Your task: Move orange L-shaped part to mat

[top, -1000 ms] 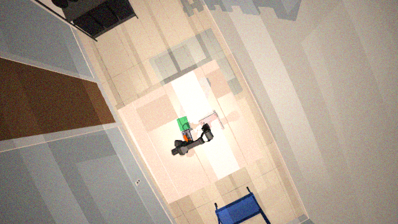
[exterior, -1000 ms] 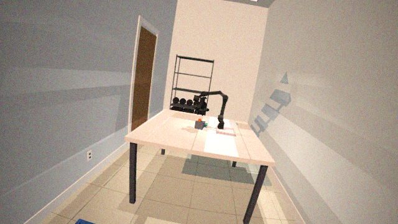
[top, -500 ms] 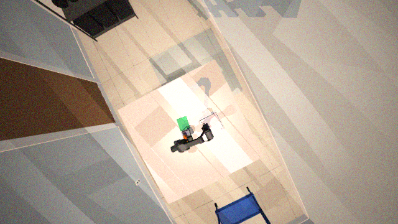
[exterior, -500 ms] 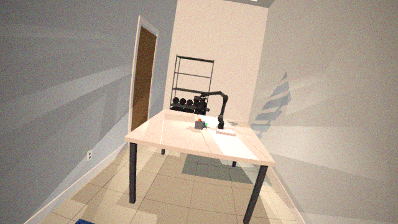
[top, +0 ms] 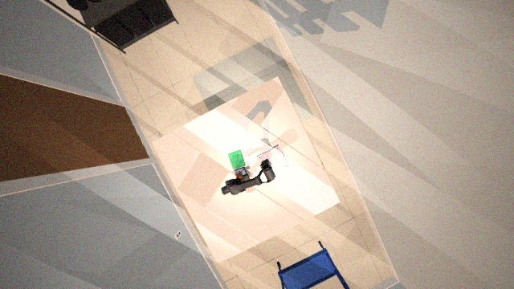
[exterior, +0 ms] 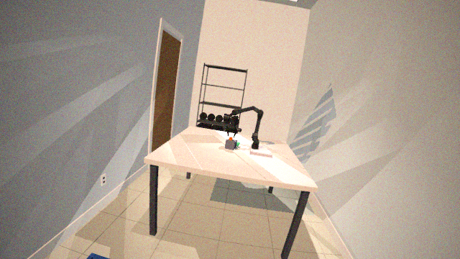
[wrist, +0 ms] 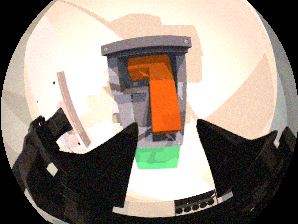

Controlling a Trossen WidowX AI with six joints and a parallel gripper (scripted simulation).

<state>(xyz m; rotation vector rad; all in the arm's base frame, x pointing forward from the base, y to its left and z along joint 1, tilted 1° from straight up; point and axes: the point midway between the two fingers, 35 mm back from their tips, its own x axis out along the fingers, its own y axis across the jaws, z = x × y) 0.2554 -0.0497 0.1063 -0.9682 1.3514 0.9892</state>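
Now: gripper tip 1 cm past the orange L-shaped part, 4 cm to the right of it and 6 cm above it. From my gripper tip the other things lie so: green mat 6 cm behind, 13 cm to the right, 12 cm below.
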